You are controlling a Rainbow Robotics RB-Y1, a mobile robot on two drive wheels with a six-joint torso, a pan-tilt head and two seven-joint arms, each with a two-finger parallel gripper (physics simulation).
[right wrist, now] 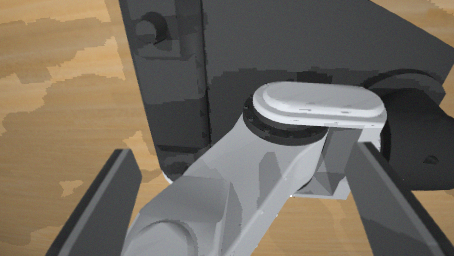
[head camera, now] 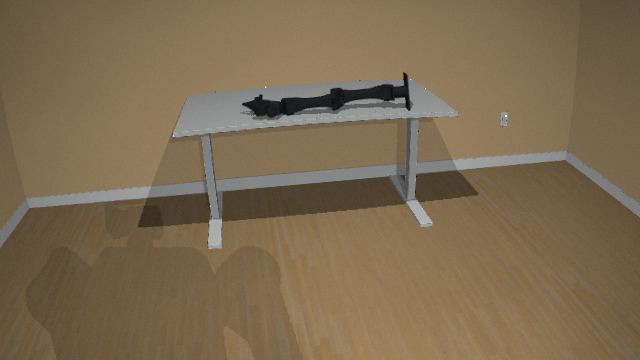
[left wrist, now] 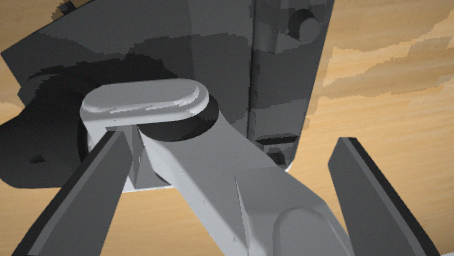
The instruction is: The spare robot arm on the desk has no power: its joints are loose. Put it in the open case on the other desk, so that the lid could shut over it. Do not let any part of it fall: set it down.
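Frame: origin at the robot's base, x left, y back, z up, level; metres.
Seen in the pictures: left gripper, fingertip midpoint: (left wrist: 230, 148); right gripper, fingertip midpoint: (right wrist: 241, 160).
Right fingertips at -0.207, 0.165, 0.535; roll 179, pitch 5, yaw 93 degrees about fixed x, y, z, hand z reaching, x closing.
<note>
A point is followed by its place in that frame, as x, y, z.
The black spare robot arm (head camera: 310, 103) lies stretched out along the light grey desk (head camera: 220, 111) {0.401, -2.456, 0.721} in the head view. Its pointed gripper end is at the left and its flat base plate (head camera: 406, 92) {-0.599, -2.308, 0.825} stands upright at the right, near the desk's right end. My left gripper (left wrist: 230, 148) {0.213, 0.168, 0.535} is open in the left wrist view, with no object between its fingers. My right gripper (right wrist: 241, 160) {-0.207, 0.165, 0.535} is open in the right wrist view, also empty. Both grippers hang beside my own base, away from the desk. The open case and the other desk do not show in these views.
The desk stands before the back wall (head camera: 320, 40) {-0.197, -3.010, 1.010} on two legs, with feet (head camera: 215, 234) (head camera: 420, 214) reaching forward over the wooden floor (head camera: 350, 290) {-0.234, -1.751, 0.002}. A wall socket (head camera: 504, 119) {-1.637, -3.134, 0.397} is to the right. My shadow falls on the floor at the lower left.
</note>
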